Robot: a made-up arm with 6 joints. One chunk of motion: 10 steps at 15 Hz.
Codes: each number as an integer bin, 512 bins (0 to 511) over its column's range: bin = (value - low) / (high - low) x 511, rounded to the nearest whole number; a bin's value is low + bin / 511 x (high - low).
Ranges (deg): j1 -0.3..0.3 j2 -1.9..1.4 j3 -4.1..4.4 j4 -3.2..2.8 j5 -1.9..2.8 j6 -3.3..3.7
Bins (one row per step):
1: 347 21 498 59 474 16
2: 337 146 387 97 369 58
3: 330 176 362 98 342 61
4: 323 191 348 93 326 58
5: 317 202 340 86 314 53
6: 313 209 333 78 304 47
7: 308 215 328 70 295 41
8: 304 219 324 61 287 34
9: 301 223 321 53 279 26
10: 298 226 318 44 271 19
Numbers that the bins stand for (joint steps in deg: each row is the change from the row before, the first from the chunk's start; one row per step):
1: 0.107 -1.764 4.184 -2.507 2.460 -3.081
2: 0.096 -0.957 2.337 -2.061 1.494 -2.505
3: 0.087 -0.763 1.922 -2.049 1.246 -2.464
4: 0.079 -0.667 1.689 -2.108 1.098 -2.505
5: 0.072 -0.595 1.556 -2.190 0.988 -2.574
6: 0.068 -0.550 1.439 -2.284 0.896 -2.656
7: 0.062 -0.512 1.356 -2.378 0.813 -2.738
8: 0.057 -0.486 1.289 -2.484 0.740 -2.834
9: 0.053 -0.460 1.240 -2.578 0.666 -2.944
10: 0.050 -0.441 1.190 -2.683 0.593 -3.040

